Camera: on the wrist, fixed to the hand. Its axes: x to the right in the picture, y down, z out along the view.
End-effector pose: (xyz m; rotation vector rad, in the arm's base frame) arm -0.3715 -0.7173 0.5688 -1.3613 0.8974 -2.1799
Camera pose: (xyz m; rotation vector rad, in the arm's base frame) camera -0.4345 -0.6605 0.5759 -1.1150 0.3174 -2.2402
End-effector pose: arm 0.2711 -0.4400 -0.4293 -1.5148 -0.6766 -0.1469
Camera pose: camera 0.2675 -0.5130 -0.3857 -1.0367 -0.6607 -0.0173
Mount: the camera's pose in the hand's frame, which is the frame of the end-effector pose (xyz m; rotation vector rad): -0.0046 -0.0458 -0.0716 0.4853 0.0216 -0.0294
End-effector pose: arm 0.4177 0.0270 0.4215 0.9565 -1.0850 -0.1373
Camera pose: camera 0.4880 0.0439 0.3766 1.4042 -1.1064 0.1195
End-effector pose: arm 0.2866 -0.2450 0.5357 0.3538 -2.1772 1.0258
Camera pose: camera 0.3470 -0.2207 0.5905 0.5885 -1.8775 1.5303
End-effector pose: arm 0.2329 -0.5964 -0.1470 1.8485 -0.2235 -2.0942
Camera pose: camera 0.2971 -0.5447 -0.1683 -2.1352 0.7592 2.1694
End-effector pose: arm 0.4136 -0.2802 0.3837 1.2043 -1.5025 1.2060
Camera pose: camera 0.4625 -0.2125 0.4002 1.5116 -1.2036 1.6148
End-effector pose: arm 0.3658 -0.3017 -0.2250 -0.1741 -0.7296 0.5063
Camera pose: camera 0.4287 -0.3422 -0.2657 0.2834 -0.5689 0.6375
